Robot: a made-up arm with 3 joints. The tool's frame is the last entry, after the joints. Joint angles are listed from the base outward.
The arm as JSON. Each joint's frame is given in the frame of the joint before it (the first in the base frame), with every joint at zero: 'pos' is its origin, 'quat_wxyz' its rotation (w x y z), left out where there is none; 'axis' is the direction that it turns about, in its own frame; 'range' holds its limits. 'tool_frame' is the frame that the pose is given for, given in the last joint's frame.
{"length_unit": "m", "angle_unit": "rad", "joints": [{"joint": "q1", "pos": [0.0, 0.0, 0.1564], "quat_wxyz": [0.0, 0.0, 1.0, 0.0], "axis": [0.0, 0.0, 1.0], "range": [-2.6, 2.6]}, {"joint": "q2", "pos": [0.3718, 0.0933, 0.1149], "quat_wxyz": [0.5, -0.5, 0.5, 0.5], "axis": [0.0, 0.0, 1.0], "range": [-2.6, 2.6]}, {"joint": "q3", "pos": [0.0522, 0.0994, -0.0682], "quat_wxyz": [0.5, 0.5, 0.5, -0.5], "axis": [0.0, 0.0, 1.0], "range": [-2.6, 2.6]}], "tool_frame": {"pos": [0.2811, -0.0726, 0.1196], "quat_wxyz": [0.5, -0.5, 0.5, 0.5]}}
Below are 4 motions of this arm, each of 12 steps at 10 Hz.
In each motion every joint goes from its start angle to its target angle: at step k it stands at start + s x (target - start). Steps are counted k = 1, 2, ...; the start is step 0. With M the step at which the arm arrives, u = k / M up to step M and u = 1 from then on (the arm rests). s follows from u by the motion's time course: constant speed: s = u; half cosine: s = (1 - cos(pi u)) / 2; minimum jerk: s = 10 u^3 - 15 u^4 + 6 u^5.
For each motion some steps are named. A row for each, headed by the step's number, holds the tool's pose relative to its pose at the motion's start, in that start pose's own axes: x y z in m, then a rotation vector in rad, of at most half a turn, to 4 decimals.
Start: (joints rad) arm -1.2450 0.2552 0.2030
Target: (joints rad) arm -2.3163 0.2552 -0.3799
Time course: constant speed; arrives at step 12
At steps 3, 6, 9, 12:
3: 0.0800 -0.0833 -0.0387 0.0773 -0.0336 0.2570
6: 0.1773 -0.1438 -0.0668 0.1497 -0.0297 0.5175
9: 0.2833 -0.1792 -0.0854 0.2121 0.0121 0.7775
12: 0.3901 -0.1899 -0.0957 0.2595 0.0915 1.0323

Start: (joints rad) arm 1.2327 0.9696 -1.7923
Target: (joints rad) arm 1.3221 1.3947 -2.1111
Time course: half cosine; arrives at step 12
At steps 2, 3, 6, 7, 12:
2: -0.0052 0.0023 -0.0095 0.0263 -0.0098 -0.0269
3: -0.0111 0.0055 -0.0209 0.0577 -0.0219 -0.0587
6: -0.0326 0.0254 -0.0709 0.1982 -0.0835 -0.1969
7: -0.0384 0.0348 -0.0889 0.2498 -0.1090 -0.2463
12: -0.0478 0.0665 -0.1382 0.3973 -0.1908 -0.3841

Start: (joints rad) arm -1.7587 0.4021 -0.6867
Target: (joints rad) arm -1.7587 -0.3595 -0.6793
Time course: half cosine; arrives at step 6
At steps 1, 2, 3, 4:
1: 0.0093 -0.0005 -0.0005 -0.0005 -0.0395 0.0323
2: 0.0348 -0.0005 0.0001 -0.0018 -0.1474 0.1206
3: 0.0689 0.0032 0.0053 -0.0037 -0.2949 0.2409
4: 0.1012 0.0109 0.0154 -0.0054 -0.4427 0.3609

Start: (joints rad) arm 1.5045 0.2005 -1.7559
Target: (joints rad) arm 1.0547 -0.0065 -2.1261
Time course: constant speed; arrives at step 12
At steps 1, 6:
1: -0.0019 0.0040 0.0075 0.0237 0.0395 0.0096
6: -0.0133 0.0283 0.0455 0.1508 0.2425 0.0382

